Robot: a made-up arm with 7 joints. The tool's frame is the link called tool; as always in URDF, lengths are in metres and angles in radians. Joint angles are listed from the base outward. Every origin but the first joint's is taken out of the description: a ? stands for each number. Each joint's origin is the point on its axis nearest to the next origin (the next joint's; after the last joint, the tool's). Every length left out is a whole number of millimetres.
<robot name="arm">
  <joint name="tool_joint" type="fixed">
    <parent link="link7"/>
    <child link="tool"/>
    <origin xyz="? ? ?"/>
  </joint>
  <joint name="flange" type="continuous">
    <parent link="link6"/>
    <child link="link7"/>
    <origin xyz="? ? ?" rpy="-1.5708 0 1.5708"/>
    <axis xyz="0 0 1"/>
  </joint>
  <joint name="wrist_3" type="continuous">
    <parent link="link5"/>
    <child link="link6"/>
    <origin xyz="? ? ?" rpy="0 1.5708 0"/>
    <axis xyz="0 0 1"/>
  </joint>
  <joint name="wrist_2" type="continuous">
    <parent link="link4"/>
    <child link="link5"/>
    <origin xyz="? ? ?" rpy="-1.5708 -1.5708 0"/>
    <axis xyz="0 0 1"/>
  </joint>
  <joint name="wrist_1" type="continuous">
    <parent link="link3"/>
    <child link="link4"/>
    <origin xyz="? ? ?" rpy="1.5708 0 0"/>
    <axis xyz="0 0 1"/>
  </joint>
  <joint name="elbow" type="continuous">
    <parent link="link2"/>
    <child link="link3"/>
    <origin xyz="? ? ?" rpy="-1.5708 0 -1.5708"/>
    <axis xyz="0 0 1"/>
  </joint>
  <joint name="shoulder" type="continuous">
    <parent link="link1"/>
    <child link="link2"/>
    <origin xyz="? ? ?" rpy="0 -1.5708 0"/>
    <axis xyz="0 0 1"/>
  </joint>
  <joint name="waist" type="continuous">
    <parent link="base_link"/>
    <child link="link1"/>
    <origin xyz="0 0 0.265" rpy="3.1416 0 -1.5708"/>
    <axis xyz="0 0 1"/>
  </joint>
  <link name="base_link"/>
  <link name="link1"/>
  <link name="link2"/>
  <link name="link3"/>
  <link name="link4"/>
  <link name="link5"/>
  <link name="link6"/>
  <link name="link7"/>
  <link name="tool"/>
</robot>
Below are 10 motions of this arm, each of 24 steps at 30 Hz.
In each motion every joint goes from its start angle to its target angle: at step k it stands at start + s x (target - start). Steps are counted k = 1, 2, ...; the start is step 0. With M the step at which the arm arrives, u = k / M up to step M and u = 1 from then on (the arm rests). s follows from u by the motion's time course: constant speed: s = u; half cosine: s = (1 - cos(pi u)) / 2; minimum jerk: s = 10 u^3 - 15 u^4 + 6 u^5.
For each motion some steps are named. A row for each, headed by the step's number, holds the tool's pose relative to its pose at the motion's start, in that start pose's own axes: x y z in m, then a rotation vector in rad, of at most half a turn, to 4 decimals.
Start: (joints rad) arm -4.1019 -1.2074 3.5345 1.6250 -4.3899 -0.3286 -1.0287
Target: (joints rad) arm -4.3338 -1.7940 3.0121 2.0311 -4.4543 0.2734 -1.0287
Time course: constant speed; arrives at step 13
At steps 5, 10, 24:
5: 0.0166 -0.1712 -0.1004 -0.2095 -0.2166 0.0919
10: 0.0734 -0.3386 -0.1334 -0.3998 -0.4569 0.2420
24: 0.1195 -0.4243 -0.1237 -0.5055 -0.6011 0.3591

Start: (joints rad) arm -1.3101 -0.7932 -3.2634 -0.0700 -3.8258 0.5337 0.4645
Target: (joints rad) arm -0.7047 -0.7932 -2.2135 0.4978 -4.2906 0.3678 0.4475
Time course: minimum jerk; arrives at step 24
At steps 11, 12, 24:
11: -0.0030 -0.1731 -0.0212 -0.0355 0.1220 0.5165
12: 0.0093 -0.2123 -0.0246 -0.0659 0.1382 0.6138
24: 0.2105 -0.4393 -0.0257 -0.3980 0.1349 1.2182

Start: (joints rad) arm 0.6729 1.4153 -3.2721 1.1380 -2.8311 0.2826 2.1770
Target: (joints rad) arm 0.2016 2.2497 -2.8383 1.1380 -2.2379 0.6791 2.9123
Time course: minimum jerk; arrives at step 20
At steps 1, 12, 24:
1: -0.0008 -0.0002 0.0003 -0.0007 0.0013 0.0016
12: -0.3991 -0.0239 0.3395 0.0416 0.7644 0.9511
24: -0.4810 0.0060 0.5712 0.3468 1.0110 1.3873

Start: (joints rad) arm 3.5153 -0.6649 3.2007 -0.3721 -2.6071 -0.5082 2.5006
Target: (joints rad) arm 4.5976 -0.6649 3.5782 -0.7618 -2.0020 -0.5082 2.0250
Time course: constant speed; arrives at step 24
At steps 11, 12, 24:
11: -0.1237 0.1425 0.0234 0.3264 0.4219 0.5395
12: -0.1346 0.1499 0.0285 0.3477 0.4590 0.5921
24: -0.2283 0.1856 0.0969 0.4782 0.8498 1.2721

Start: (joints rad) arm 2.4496 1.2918 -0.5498 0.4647 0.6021 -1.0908 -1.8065
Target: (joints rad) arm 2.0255 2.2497 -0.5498 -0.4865 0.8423 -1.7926 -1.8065
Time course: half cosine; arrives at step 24
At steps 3, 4, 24:
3: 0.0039 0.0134 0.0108 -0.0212 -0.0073 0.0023
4: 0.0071 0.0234 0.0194 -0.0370 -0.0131 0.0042
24: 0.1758 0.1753 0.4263 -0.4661 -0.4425 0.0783

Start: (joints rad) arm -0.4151 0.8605 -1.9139 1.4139 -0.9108 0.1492 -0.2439
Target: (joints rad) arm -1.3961 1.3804 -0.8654 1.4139 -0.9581 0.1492 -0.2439
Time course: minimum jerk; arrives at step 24
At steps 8, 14, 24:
8: -0.0786 0.1114 -0.0405 0.1469 0.0466 -0.1616
14: -0.1408 0.4305 -0.0933 0.6051 0.1197 -0.3984
24: -0.1035 0.6874 -0.0519 1.0626 0.1428 -0.4292

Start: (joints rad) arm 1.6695 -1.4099 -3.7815 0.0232 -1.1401 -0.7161 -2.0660
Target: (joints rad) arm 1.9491 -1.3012 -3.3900 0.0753 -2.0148 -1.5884 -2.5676
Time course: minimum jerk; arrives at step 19
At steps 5, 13, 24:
5: 0.0238 -0.0218 -0.0133 -0.1259 -0.0427 -0.1061
13: 0.1503 -0.1511 -0.0430 -0.8585 -0.3800 -0.6691
24: 0.1802 -0.1808 -0.0387 -1.0497 -0.4924 -0.7896

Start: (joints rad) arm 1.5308 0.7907 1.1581 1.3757 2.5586 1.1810 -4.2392
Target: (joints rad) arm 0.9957 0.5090 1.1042 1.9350 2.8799 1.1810 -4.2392
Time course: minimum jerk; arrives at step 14
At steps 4, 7, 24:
4: 0.0032 -0.0239 0.0167 0.0234 -0.0526 -0.0316
7: 0.0078 -0.0790 0.0659 0.0744 -0.2064 -0.1200
24: 0.0030 -0.1497 0.1521 0.1178 -0.4805 -0.2652

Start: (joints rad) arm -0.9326 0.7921 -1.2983 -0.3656 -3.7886 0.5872 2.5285
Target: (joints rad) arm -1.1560 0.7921 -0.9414 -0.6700 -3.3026 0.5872 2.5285
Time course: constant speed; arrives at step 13
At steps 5, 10, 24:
5: 0.0287 -0.0239 0.0210 -0.1770 -0.0950 0.1658
10: 0.0629 -0.0504 0.0512 -0.3616 -0.1828 0.3174
24: 0.0850 -0.0673 0.0738 -0.4762 -0.2299 0.4008

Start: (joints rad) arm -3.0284 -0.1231 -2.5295 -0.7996 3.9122 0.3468 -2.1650
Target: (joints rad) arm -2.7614 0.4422 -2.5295 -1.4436 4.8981 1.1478 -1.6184
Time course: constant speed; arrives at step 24
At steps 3, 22, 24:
3: 0.0233 0.0689 -0.0225 0.1748 0.0774 0.2720
22: 0.0091 0.4411 -0.0200 1.0581 0.4119 2.0643
24: 0.0009 0.4702 -0.0104 1.1143 0.4282 2.2572

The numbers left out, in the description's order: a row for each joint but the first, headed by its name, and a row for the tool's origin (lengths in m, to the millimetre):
tool: 0 0 0
flange: 0.102 0 0
wrist_3: 0 0 0
wrist_2: 0 -0.316 0
wrist_1: 0 0.014 0
elbow: -0.455 0 0
shoulder: 0.011 0 0

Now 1 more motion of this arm.
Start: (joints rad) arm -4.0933 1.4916 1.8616 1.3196 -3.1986 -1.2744 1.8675
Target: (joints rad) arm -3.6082 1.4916 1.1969 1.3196 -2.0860 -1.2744 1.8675
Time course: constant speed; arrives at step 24
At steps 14, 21, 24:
14: 0.0808 -0.0608 -0.1510 0.2963 0.3534 0.5751
21: 0.1277 -0.0809 -0.2201 0.3356 0.4939 0.8763
24: 0.1496 -0.0874 -0.2479 0.3283 0.5464 1.0021

